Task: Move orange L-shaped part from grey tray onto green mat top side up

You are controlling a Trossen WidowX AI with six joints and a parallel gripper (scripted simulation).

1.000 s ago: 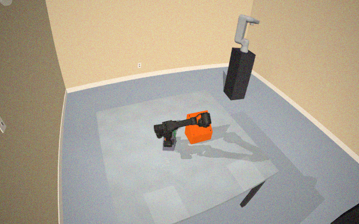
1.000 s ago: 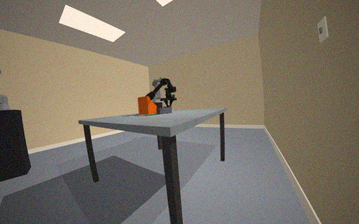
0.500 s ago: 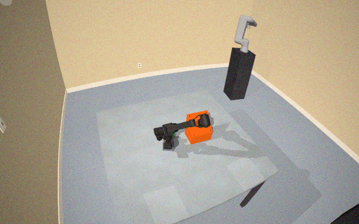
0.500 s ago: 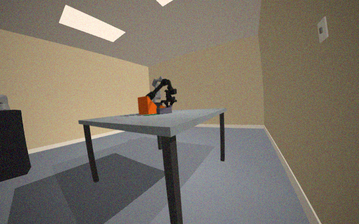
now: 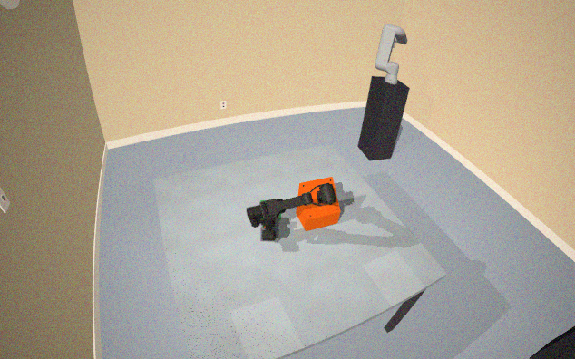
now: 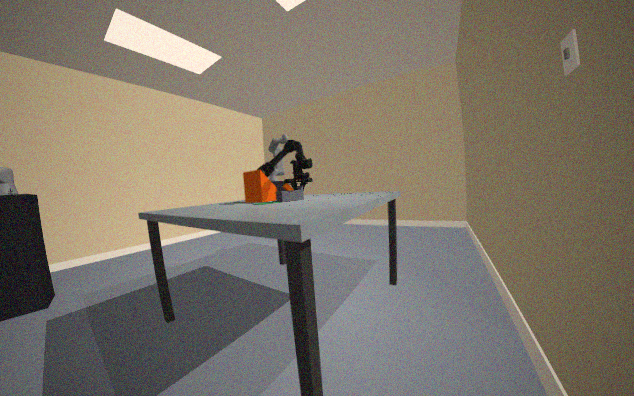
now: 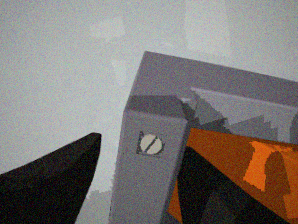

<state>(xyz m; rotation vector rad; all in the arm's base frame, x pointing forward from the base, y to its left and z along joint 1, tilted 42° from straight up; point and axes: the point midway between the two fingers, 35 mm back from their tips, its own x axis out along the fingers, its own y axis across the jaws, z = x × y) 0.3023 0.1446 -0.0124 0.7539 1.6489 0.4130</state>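
Now: gripper tip 20 mm past the orange l-shaped part, 50 mm to the left of it and 10 mm below it. Also, from my gripper tip: green mat 60 mm behind, 210 mm to the right, 50 mm below.
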